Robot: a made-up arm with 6 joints.
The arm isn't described. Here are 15 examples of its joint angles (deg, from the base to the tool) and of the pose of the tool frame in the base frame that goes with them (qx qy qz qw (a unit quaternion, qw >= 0); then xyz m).
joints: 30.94 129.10 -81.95 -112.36 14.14 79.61
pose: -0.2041 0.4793 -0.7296 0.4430 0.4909 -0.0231 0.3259
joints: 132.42 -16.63 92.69 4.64 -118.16 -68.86
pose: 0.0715 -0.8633 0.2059 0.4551 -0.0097 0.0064 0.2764
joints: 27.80 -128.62 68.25 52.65 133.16 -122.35
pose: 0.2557 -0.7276 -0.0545 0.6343 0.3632 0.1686 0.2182
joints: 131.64 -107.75 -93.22 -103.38 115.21 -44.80
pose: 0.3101 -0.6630 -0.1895 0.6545 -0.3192 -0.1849 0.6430
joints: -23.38 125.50 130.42 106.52 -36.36 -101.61
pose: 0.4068 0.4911 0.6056 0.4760 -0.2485 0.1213 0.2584
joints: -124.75 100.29 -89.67 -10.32 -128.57 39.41
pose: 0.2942 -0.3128 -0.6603 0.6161 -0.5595 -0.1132 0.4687
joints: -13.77 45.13 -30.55 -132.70 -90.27 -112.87
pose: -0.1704 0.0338 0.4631 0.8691 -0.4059 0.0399 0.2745
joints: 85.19 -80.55 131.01 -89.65 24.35 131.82
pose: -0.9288 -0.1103 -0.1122 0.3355 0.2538 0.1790 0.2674
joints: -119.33 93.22 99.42 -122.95 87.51 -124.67
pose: -0.7489 0.3500 -0.5584 0.0690 -0.2143 -0.2756 0.2859
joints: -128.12 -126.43 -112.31 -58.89 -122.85 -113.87
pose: -0.6191 0.4744 0.5595 0.2805 -0.5155 0.0056 0.4757
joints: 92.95 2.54 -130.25 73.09 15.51 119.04
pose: -0.1327 -0.3447 0.9056 0.2086 0.2759 0.0431 0.9692
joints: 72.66 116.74 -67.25 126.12 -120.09 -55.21
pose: -0.1697 0.3881 -0.3655 0.8288 0.4420 0.4324 -0.0061
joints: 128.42 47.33 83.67 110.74 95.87 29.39
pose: 0.3395 0.3877 0.2678 0.8140 0.6809 -0.1599 0.7962
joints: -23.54 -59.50 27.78 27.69 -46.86 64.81
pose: -0.2516 0.1116 0.2420 0.9304 0.1039 0.4335 0.9883
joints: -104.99 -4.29 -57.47 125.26 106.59 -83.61
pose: -0.2348 -0.9281 -0.1697 0.2339 -0.0255 0.0513 0.5647
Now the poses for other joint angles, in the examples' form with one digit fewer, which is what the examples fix.
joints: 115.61 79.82 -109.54 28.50 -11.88 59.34
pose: -0.038 0.407 0.825 0.390 0.525 0.394 0.534
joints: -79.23 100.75 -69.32 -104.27 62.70 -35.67
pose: 0.309 0.302 -0.240 0.869 0.049 -0.035 0.344
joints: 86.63 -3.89 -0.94 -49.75 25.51 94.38
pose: -0.519 0.795 -0.119 0.291 0.557 0.079 0.229
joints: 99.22 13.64 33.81 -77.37 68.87 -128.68
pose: 0.175 -0.393 -0.828 0.358 0.199 0.007 0.460
